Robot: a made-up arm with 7 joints. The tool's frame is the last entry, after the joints. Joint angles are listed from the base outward. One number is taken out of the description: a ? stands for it. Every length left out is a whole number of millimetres.
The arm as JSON. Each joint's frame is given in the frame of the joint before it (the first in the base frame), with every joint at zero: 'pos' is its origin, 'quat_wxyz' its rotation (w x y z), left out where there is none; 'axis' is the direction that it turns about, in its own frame. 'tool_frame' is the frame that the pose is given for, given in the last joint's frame.
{
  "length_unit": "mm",
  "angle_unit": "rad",
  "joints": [
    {
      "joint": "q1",
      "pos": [
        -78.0,
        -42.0,
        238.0
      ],
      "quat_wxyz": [
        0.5,
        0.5,
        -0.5,
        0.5
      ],
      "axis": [
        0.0,
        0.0,
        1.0
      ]
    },
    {
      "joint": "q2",
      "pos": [
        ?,
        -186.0,
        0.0
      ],
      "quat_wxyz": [
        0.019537,
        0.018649,
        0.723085,
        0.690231
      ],
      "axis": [
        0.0,
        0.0,
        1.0
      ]
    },
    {
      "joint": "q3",
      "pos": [
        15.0,
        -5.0,
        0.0
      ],
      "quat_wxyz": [
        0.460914,
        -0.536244,
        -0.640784,
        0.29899
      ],
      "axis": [
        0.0,
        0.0,
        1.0
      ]
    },
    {
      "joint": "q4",
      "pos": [
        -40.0,
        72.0,
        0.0
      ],
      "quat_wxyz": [
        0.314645,
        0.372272,
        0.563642,
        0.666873
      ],
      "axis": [
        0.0,
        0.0,
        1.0
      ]
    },
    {
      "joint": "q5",
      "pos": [
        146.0,
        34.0,
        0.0
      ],
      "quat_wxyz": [
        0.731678,
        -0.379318,
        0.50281,
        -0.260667
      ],
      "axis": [
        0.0,
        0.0,
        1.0
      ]
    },
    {
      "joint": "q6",
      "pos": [
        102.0,
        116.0,
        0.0
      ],
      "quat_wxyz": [
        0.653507,
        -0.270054,
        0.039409,
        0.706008
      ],
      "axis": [
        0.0,
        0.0,
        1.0
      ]
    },
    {
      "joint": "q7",
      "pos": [
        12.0,
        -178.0,
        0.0
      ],
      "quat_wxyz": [
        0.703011,
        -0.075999,
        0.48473,
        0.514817
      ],
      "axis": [
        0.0,
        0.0,
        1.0
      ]
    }
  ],
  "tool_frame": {
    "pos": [
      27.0,
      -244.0,
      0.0
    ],
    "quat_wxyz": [
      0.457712,
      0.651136,
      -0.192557,
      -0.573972
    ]
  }
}
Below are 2 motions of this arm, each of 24 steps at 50 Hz.
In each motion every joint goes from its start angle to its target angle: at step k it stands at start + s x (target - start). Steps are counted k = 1, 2, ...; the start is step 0. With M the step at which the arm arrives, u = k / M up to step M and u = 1 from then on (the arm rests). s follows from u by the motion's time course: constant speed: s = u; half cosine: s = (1 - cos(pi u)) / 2; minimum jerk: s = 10 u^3 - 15 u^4 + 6 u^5.
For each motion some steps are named. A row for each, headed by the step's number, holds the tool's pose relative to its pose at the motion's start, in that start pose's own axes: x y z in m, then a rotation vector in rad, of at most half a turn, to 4 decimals.
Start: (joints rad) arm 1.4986 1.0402 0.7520 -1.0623 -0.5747 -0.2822 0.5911
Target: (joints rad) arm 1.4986 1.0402 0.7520 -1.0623 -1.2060 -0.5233 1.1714
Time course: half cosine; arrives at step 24
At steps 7, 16, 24:
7: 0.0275 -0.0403 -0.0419 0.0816 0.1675 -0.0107
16: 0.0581 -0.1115 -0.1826 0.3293 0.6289 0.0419
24: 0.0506 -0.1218 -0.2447 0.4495 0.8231 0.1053

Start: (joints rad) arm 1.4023 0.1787 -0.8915 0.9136 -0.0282 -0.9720 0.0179
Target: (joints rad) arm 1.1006 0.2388 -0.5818 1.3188 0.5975 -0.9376 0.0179
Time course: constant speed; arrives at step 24
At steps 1, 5, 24:
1: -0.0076 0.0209 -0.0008 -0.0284 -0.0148 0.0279
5: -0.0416 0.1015 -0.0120 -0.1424 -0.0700 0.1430
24: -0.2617 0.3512 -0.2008 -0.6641 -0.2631 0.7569

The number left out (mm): 265.0
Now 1 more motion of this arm.
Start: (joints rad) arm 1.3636 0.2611 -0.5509 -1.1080 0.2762 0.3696 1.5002
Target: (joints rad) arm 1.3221 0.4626 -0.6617 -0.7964 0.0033 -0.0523 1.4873
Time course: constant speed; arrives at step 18
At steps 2, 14, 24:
2: -0.0002 -0.0017 -0.0116 0.0898 0.0104 0.0273
14: -0.0019 0.0006 -0.0862 0.6556 0.0333 0.1838
24: -0.0026 0.0069 -0.1120 0.8527 0.0256 0.2327

